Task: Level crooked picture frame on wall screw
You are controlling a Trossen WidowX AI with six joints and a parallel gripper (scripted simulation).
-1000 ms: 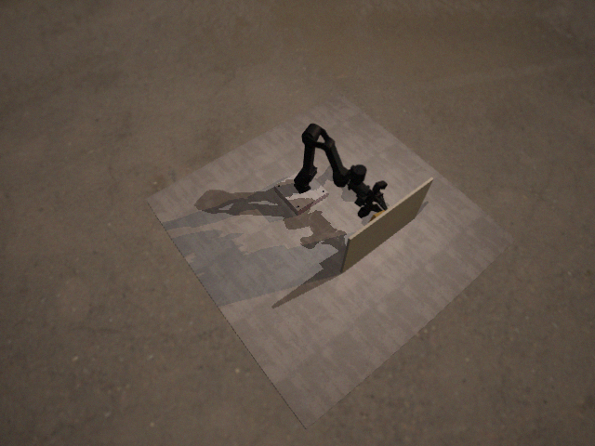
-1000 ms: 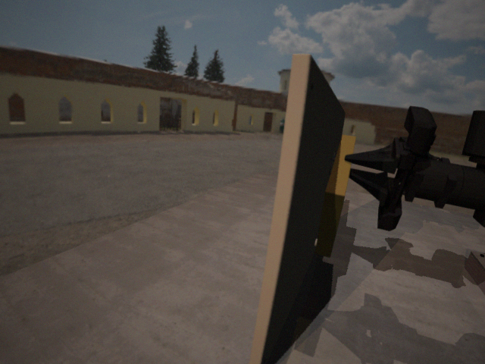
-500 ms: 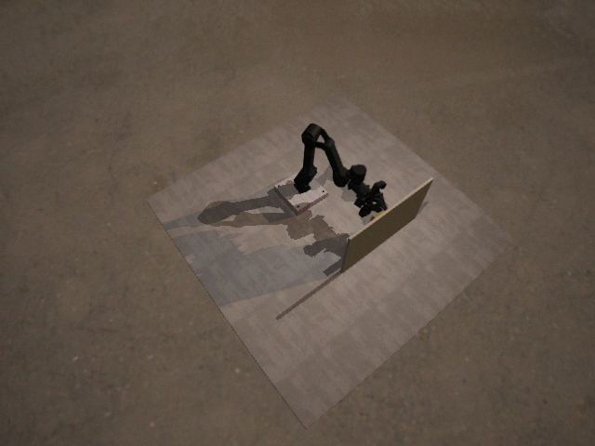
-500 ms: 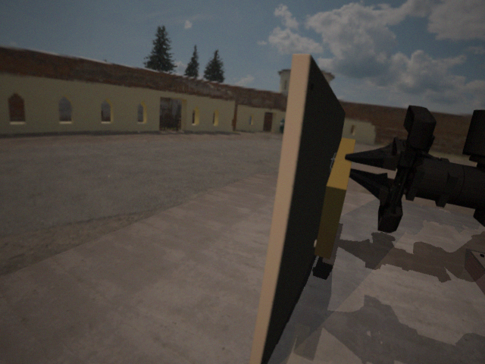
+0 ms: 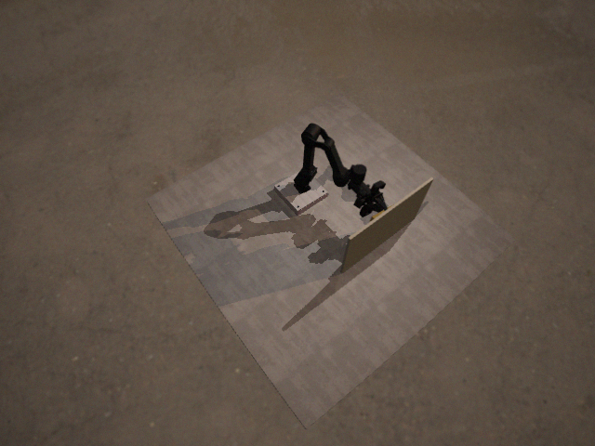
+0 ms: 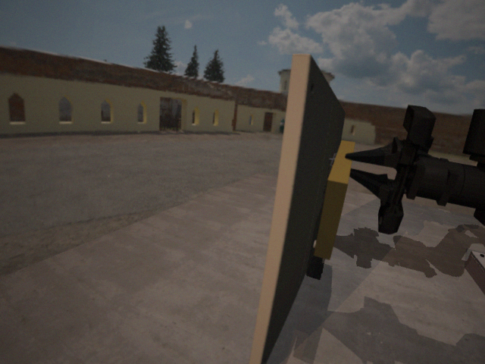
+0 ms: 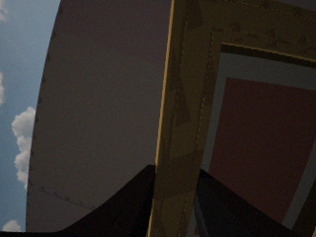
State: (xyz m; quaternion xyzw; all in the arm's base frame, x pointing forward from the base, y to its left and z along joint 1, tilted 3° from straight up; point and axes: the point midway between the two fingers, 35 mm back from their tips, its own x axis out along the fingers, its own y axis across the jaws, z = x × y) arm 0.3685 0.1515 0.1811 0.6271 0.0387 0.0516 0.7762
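The picture frame is 50 mm below my gripper tip, 10 mm to the right of it and 10 mm ahead of it. From my gripper tip the other things lie so: wall panel 60 mm below, 20 mm ahead, 10 mm to the right.
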